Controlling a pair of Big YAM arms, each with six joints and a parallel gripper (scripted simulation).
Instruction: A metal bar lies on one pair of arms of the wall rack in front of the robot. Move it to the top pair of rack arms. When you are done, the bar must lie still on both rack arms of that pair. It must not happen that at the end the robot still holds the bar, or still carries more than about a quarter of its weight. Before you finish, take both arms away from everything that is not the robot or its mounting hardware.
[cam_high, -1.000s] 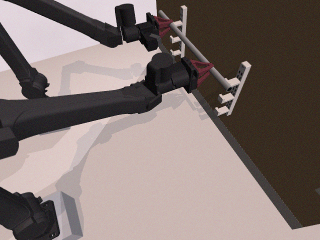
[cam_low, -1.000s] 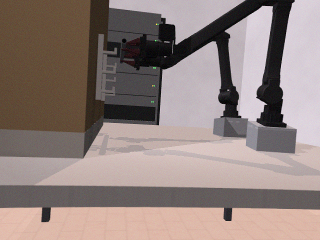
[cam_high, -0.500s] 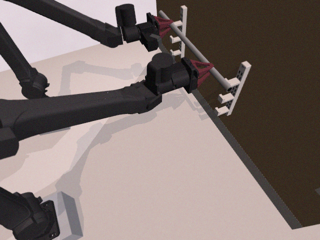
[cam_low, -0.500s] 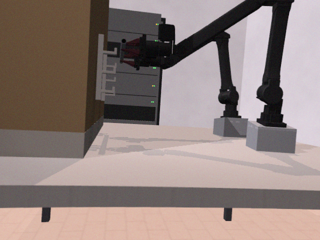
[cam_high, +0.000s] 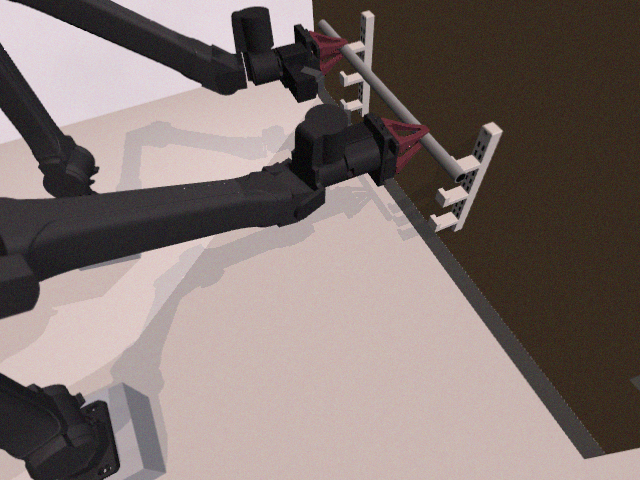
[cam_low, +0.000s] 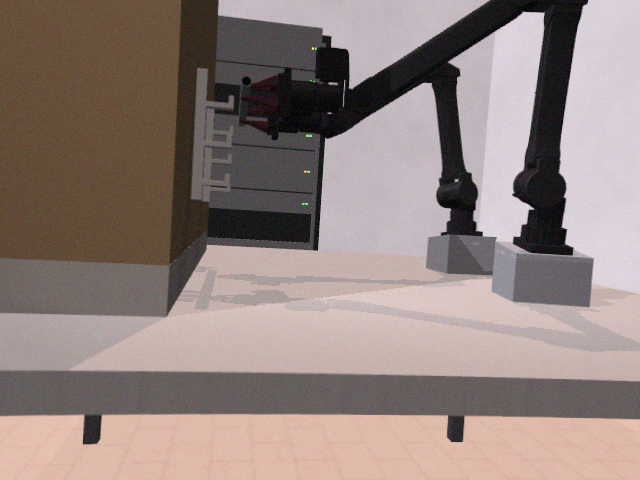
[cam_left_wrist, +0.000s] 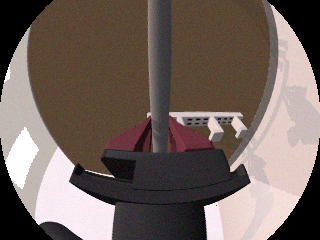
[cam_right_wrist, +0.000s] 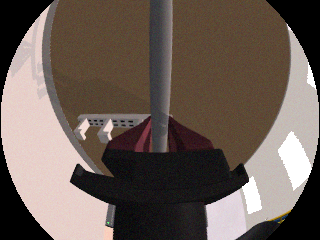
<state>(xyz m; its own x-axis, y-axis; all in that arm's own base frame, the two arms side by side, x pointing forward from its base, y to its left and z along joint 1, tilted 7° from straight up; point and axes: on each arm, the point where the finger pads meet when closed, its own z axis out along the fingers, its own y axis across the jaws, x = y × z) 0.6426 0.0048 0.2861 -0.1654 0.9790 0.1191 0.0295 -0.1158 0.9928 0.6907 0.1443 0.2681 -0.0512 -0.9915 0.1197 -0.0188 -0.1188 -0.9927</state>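
My left gripper is now 150 mm to the left of the grey metal bar and 10 mm short of it. Also, from my left hand: brown wall (260 mm ahead, 180 mm to the right, 60 mm above).
The grey metal bar is 10 mm behind my right hand and 150 mm to the left of it. The rest, counted from my right hand: brown wall 230 mm ahead, 120 mm to the left, 60 mm above.
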